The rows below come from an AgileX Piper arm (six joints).
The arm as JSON. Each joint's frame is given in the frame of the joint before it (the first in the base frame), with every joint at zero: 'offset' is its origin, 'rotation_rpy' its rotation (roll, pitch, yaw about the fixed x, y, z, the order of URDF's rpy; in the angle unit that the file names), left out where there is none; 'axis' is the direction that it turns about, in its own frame. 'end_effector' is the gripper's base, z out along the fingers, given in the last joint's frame.
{
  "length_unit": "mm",
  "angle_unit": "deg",
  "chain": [
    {
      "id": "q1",
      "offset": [
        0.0,
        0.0,
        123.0
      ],
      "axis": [
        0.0,
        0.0,
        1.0
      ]
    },
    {
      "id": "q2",
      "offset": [
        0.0,
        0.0,
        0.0
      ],
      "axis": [
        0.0,
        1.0,
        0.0
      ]
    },
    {
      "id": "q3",
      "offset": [
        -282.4,
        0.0,
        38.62
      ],
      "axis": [
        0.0,
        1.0,
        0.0
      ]
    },
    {
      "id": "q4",
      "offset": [
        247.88,
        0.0,
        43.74
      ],
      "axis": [
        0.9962,
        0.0,
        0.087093
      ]
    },
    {
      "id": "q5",
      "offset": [
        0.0,
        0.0,
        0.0
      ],
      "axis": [
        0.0,
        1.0,
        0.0
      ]
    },
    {
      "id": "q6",
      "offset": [
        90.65,
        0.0,
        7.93
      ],
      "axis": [
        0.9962,
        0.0,
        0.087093
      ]
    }
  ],
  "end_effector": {
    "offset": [
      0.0,
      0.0,
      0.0
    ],
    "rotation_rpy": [
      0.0,
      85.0,
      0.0
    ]
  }
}
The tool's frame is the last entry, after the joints.
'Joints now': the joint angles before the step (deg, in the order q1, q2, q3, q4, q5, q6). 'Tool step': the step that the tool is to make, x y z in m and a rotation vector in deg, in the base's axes. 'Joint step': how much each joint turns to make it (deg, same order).
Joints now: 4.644 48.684 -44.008 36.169 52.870 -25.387
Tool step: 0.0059 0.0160 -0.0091 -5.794 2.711 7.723
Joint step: 7.603 3.911 -1.111 -5.613 0.626 0.473
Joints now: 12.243 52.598 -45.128 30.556 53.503 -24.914
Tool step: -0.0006 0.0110 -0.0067 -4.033 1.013 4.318
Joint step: 5.632 1.619 -0.114 -4.726 -0.255 1.969
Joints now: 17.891 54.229 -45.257 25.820 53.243 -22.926
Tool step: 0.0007 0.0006 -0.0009 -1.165 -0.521 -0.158
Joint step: 0.983 0.137 0.012 -1.942 -0.767 1.252
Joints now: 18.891 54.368 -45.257 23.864 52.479 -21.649
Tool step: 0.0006 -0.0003 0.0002 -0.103 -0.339 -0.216
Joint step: -0.017 0.003 -0.013 -0.257 -0.340 0.106
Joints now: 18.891 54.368 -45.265 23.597 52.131 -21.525
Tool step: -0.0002 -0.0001 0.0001 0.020 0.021 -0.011
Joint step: -0.025 -0.047 0.000 0.017 0.062 0.013
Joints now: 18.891 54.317 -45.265 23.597 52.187 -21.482
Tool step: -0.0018 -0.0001 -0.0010 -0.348 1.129 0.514
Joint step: -0.003 -0.006 0.000 -0.001 1.296 0.001
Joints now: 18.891 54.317 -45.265 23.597 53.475 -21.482
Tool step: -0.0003 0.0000 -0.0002 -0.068 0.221 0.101
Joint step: 0.001 0.012 -0.004 0.002 0.245 -0.003
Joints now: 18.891 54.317 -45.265 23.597 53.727 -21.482
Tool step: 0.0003 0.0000 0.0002 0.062 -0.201 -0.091
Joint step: -0.005 -0.005 -0.003 0.001 -0.220 -0.003
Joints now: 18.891 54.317 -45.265 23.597 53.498 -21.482
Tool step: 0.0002 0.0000 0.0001 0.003 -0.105 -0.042
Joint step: 0.005 0.010 -0.011 -0.032 -0.110 0.006
